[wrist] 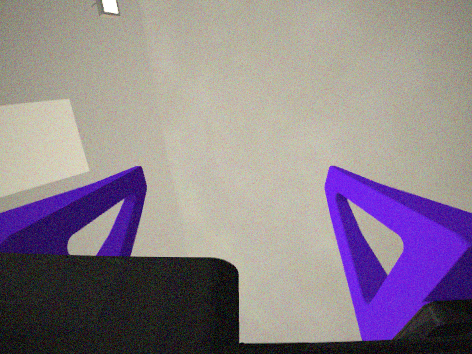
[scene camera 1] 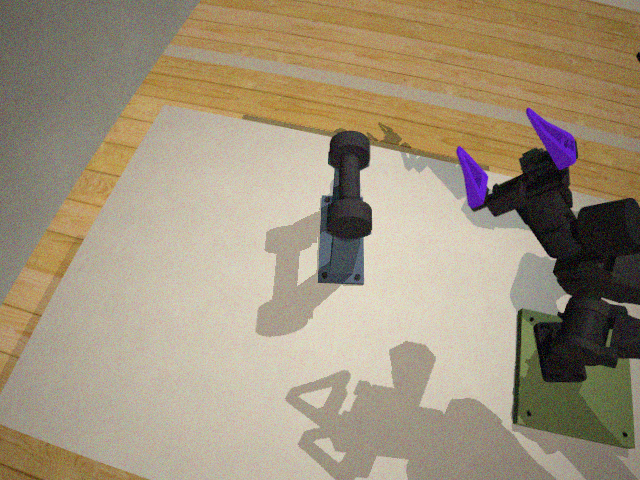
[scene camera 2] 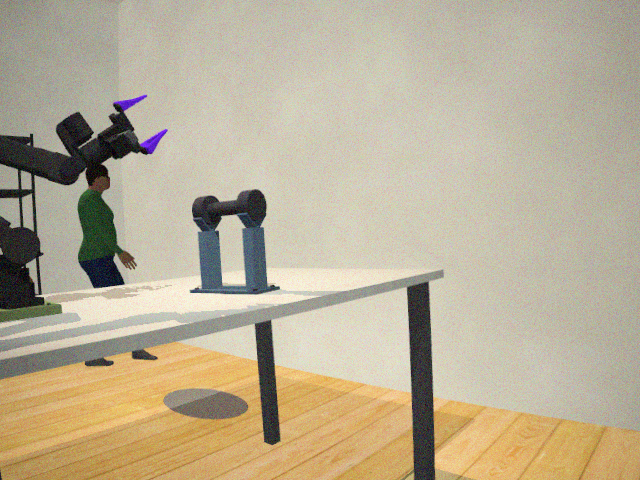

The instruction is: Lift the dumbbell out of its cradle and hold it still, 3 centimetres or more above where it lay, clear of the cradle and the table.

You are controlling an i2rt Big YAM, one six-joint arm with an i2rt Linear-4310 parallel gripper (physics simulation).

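Pixels of known places: gripper, between the fingertips: (wrist: pixel 235 176) (scene camera 1: pixel 490 130) (scene camera 2: pixel 156 112); arm's base, origin of its link: (scene camera 1: pixel 557 352) (scene camera 2: pixel 14 305).
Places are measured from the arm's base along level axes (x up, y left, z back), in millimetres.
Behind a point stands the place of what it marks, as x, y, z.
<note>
A black dumbbell (scene camera 1: pixel 350 178) {213, -252, -450} (scene camera 2: pixel 227 207) {195, -267, -431} lies level in a blue cradle (scene camera 1: pixel 341 263) {42, -163, -453} (scene camera 2: pixel 254 258) {64, -346, -429}, its two heads resting on the tops of the two posts. The cradle's base stands on the white table. My gripper (scene camera 1: pixel 492 128) {434, -174, -293} (scene camera 2: pixel 157 112) {434, -174, -293} (wrist: pixel 235 176) {434, -174, -293} has purple fingers, spread wide open and empty. It is apart from the dumbbell, higher up and to its right in scene camera 1, up and to its left in scene camera 2. The fingers point upward at a slant. The dumbbell does not show in the wrist view.
The white table (scene camera 1: pixel 180 310) {-21, -65, -788} (scene camera 2: pixel 356 279) {-21, -483, -705} bears a green base plate (scene camera 1: pixel 563 408) {0, 110, -11} (scene camera 2: pixel 38 310) {-8, -85, -11} under my arm. A person in a green top (scene camera 2: pixel 96 222) stands behind the table, near a black shelf rack (scene camera 2: pixel 34 206). A wall rises beyond the table.
</note>
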